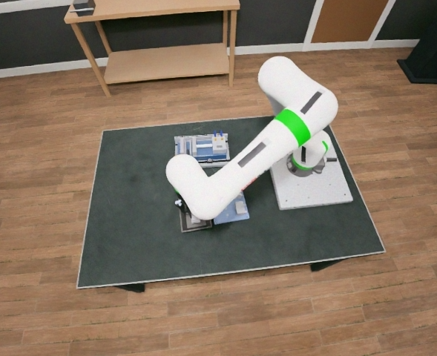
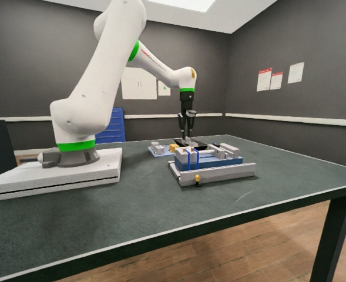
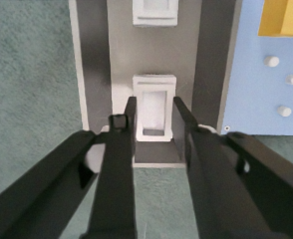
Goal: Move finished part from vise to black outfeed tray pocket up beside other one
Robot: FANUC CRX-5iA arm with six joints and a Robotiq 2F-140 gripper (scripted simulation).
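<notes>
The pocketed part lies 4 cm below my hand. Round my hand: light blue plate 16 cm behind, 8 cm to the right, 8 cm below; then yellow block 12 cm to the right, 11 cm behind, 6 cm below.
</notes>
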